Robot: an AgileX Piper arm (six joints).
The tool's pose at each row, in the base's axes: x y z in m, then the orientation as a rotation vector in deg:
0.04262, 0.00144, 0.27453, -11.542, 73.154, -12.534
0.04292, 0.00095, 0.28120, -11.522, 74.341, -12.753
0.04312, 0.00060, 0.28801, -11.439, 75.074, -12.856
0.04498, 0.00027, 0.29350, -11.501, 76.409, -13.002
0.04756, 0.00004, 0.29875, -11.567, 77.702, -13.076
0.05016, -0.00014, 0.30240, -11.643, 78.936, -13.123
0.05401, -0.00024, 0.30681, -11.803, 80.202, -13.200
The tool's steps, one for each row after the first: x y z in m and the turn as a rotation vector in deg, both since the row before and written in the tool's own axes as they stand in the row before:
-0.00594, -0.00225, 0.00213, -0.025, 1.200, -0.099
-0.00617, -0.00217, 0.00194, 0.018, 0.741, 0.002
-0.00457, -0.00171, 0.00315, -0.146, 1.332, -0.088
-0.00428, -0.00153, 0.00369, -0.184, 1.281, -0.041
-0.00287, -0.00106, 0.00328, -0.198, 1.219, -0.030
-0.00346, -0.00115, 0.00458, -0.244, 1.250, -0.101

